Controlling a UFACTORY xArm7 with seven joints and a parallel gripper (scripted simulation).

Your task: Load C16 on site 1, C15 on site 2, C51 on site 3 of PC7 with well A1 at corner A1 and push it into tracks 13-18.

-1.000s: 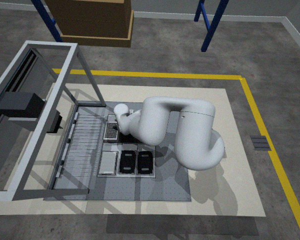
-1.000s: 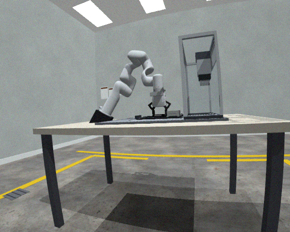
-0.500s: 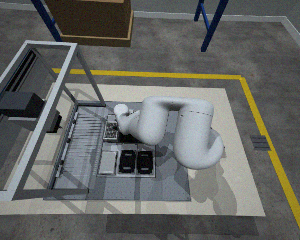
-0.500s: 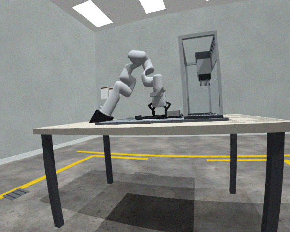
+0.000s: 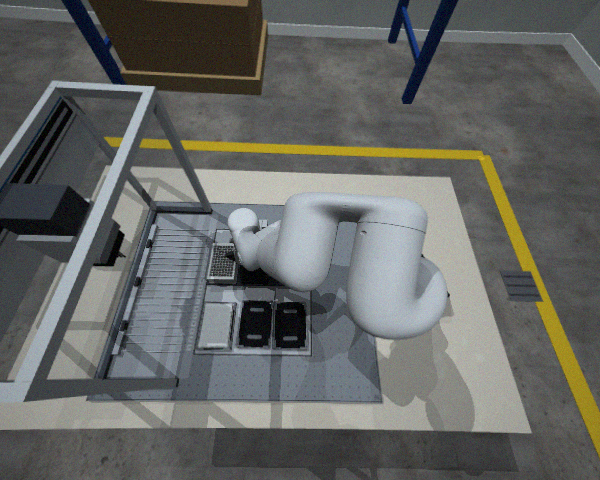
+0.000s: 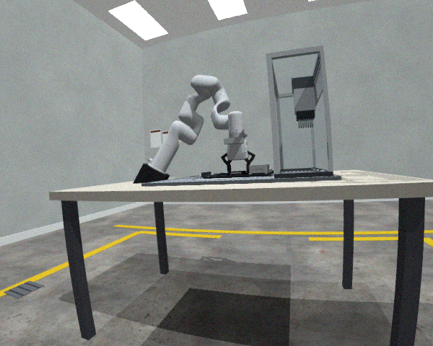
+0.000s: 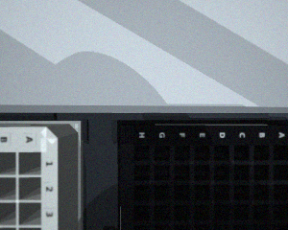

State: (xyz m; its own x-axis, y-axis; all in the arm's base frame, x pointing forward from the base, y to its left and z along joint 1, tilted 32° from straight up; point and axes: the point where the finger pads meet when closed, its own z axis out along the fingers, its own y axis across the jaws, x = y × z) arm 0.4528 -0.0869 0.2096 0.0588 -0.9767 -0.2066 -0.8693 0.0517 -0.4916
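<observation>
Right now my hand is 1 cm above the black 96-well plate C15. The rest, counted from my hand: dark carrier PC7 (1 cm behind, 1 cm below); white 384-well plate C16 (10 cm ahead, 1 cm to the left); small white corner mark (7 cm behind, 12 cm to the left, 2 cm below).
</observation>
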